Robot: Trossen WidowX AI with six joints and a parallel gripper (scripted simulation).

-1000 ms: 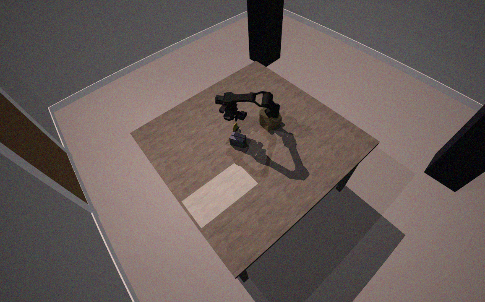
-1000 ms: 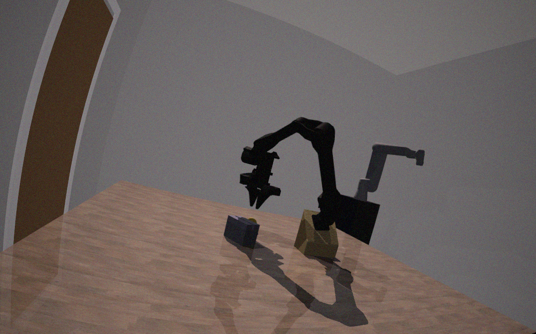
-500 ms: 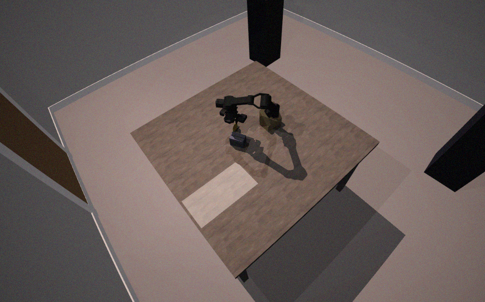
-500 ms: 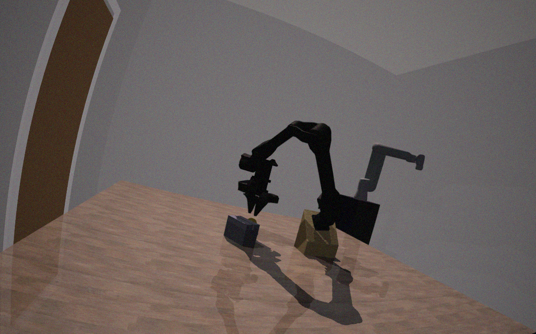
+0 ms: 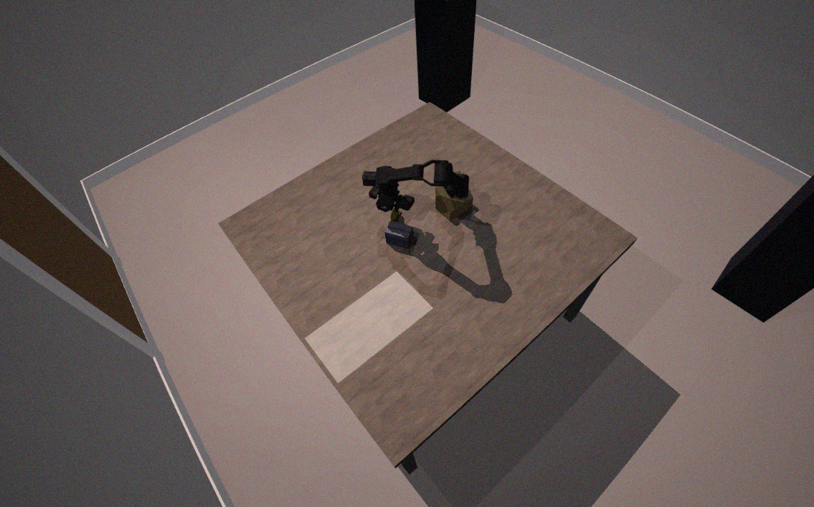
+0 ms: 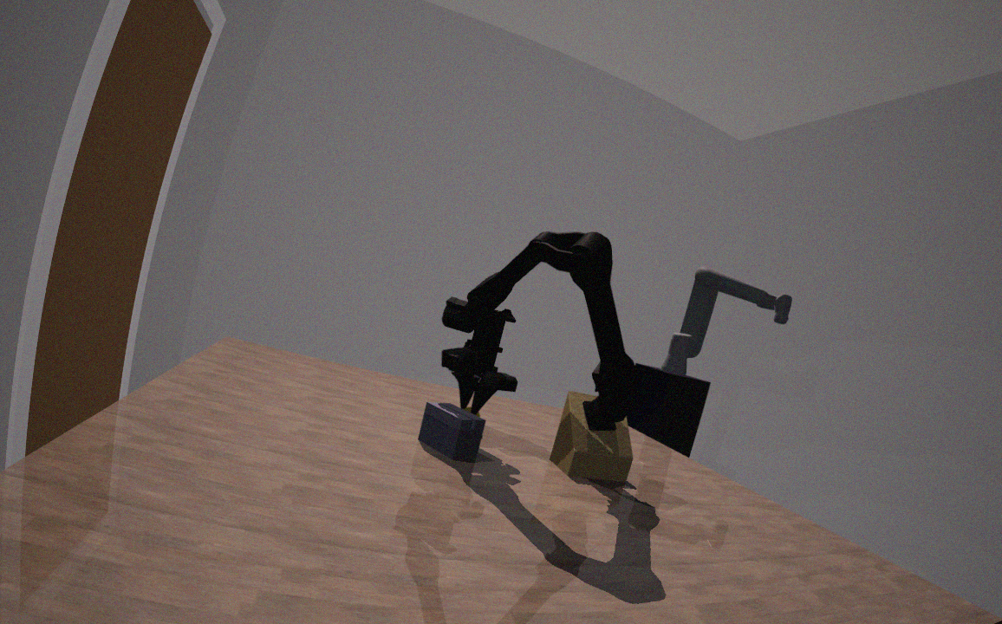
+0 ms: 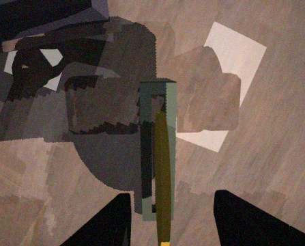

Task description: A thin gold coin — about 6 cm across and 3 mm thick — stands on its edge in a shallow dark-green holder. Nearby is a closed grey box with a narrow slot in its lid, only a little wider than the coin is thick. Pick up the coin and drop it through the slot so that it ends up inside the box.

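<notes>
Right now my gripper tip is 20 mm above the gold coin.
</notes>
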